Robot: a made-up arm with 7 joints.
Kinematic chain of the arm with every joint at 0, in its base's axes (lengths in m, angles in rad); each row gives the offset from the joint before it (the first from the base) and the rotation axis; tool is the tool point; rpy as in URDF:
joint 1: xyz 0 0 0.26 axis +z
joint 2: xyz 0 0 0 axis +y
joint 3: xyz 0 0 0.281 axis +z
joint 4: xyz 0.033 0 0 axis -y
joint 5: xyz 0.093 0 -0.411 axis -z
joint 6: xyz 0 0 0 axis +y
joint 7: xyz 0.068 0 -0.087 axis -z
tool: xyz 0 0 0 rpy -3.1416 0 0
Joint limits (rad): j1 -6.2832..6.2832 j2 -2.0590..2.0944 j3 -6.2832..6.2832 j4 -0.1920..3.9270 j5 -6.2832..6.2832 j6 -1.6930..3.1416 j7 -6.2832..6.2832
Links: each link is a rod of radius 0.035 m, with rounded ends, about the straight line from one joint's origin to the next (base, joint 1, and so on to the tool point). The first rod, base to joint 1, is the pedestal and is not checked.
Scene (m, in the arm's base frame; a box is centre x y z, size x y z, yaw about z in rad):
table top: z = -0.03
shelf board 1: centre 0 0.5 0.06 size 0.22 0.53 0.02 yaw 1.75
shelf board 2: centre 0 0.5 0.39 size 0.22 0.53 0.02 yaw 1.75
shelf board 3: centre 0 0.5 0.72 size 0.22 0.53 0.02 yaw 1.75
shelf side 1: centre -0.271 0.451 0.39 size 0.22 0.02 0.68 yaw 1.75
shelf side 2: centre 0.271 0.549 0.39 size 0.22 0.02 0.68 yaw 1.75
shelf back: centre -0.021 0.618 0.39 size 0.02 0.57 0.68 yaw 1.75
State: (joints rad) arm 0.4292 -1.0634 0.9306 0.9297 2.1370 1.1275 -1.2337
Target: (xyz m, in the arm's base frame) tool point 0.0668 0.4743 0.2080
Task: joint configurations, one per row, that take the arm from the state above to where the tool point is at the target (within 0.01 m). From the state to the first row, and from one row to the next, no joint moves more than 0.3 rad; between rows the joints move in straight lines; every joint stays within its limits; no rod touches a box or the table.
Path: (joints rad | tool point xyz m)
1: 0.4910 -1.3123 0.7868 0.7735 2.0226 1.2422 -1.1420 | -0.1125 0.3609 0.5448
2: 0.5528 -1.5612 0.6430 0.6172 1.9083 1.3568 -1.0504 | -0.1085 0.2880 0.5516
3: 0.6145 -1.8101 0.4992 0.4610 1.7939 1.4715 -0.9587 | -0.1035 0.2150 0.5465
4: 0.6763 -2.0590 0.3553 0.3047 1.6796 1.5862 -0.8670 | -0.0948 0.1514 0.5276
5: 0.5783 -1.8754 0.6164 0.2835 1.7672 1.4927 -0.9587 | -0.0428 0.2386 0.4752
6: 0.4802 -1.6918 0.8776 0.2623 1.8549 1.3993 -1.0504 | 0.0159 0.2943 0.3973
7: 0.3822 -1.5082 1.1387 0.2411 1.9425 1.3059 -1.1420 | 0.0665 0.3148 0.3043
8: 0.2841 -1.3246 1.3998 0.2199 2.0301 1.2124 -1.2337 | 0.0978 0.3035 0.2080
9: 0.0408 -1.2590 1.5030 0.5072 2.0729 1.1710 -1.2337 | 0.0776 0.3892 0.2079
10: -0.2025 -1.1933 1.6062 0.7946 2.1157 1.1295 -1.2337 | 0.0668 0.4743 0.2080

